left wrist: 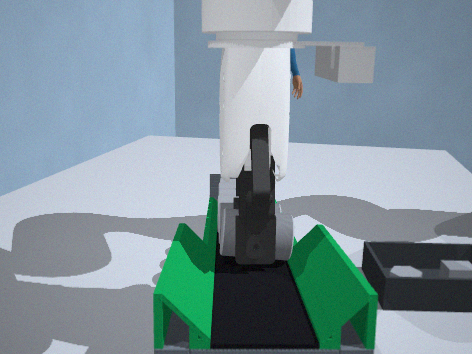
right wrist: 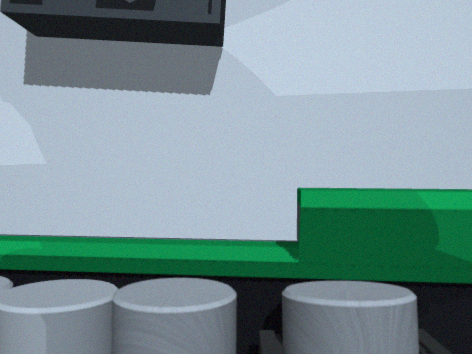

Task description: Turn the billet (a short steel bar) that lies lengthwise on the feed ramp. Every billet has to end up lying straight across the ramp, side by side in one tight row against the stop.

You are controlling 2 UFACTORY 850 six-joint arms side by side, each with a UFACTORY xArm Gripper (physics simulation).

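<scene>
The right gripper (left wrist: 256,242) (right wrist: 350,344) is shut on a grey steel billet (left wrist: 284,237) (right wrist: 350,317), which lies across the ramp (left wrist: 260,315) (right wrist: 150,251), low over its black bed. Whether it touches the bed cannot be told. In the right wrist view, a gap separates it from the nearest billet (right wrist: 175,320) of the row. Another billet (right wrist: 60,325) stands side by side with that one, and the edge of a further one shows at the far left. In the left wrist view the held billet and the gripper hide most of the row. The left gripper's fingers do not show.
Sloping green guides (left wrist: 335,270) flank the near part of the ramp. A grey post (left wrist: 214,185) rises at its far end. A dark open box (left wrist: 425,295) (right wrist: 125,32) stands beside the ramp. The white right arm (left wrist: 255,100) rises above the ramp. A person's hand (left wrist: 297,86) shows behind.
</scene>
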